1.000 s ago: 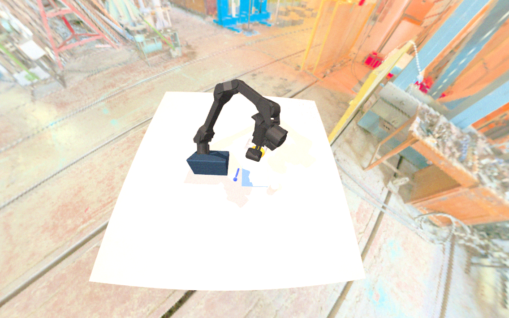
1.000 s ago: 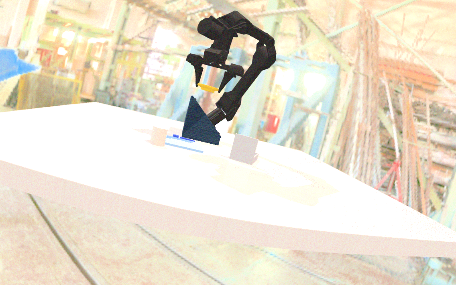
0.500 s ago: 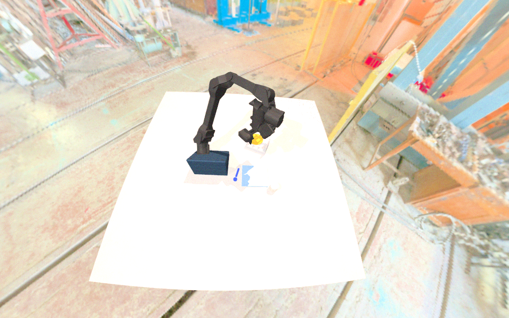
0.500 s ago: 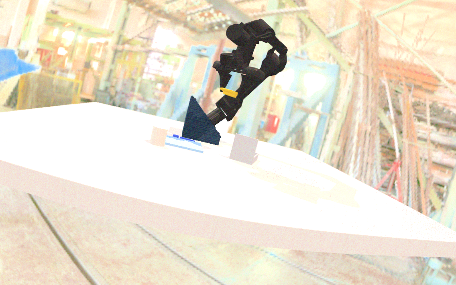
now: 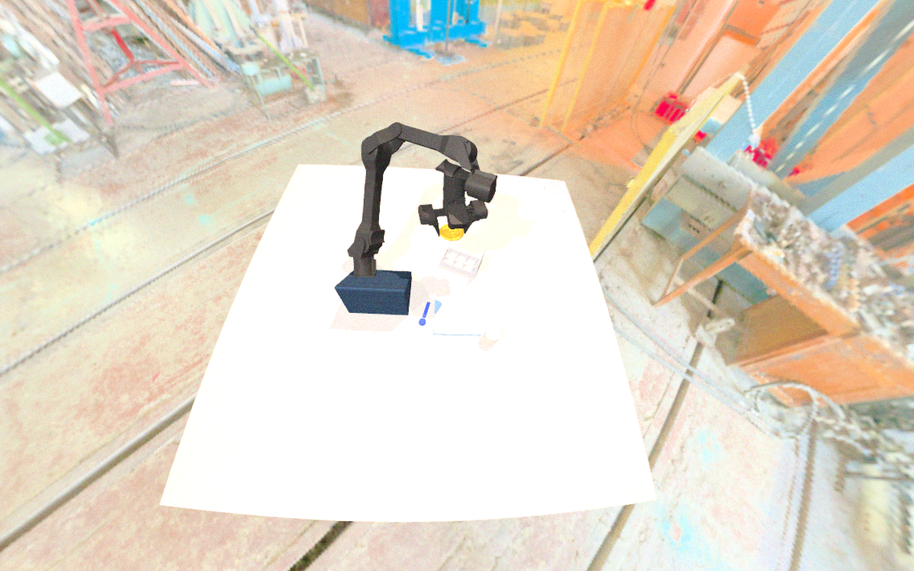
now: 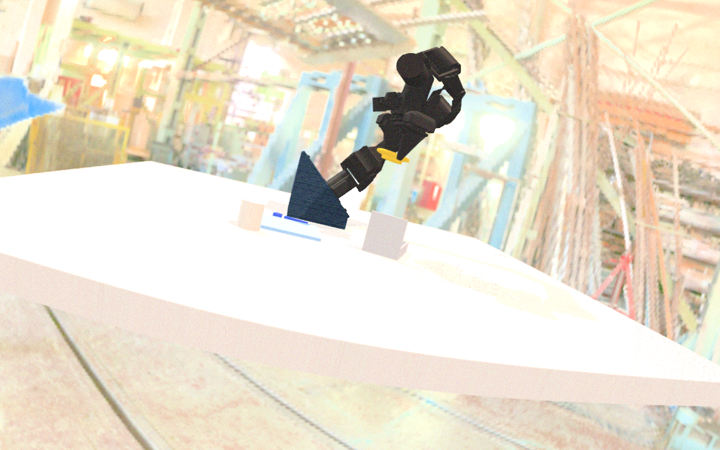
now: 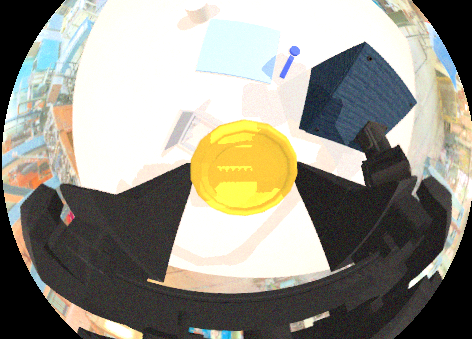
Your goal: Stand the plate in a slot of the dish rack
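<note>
Right now my gripper tip is 17 cm above the dish rack, 5 cm short of it and 2 cm to the right of it. From my gripper tip the other things lie so: small blue utensil (18 cm below, 17 cm to the right, 10 cm behind); then yellow plate (1 cm above); then light blue mat (19 cm below, 18 cm to the right, 1 cm ahead).
</note>
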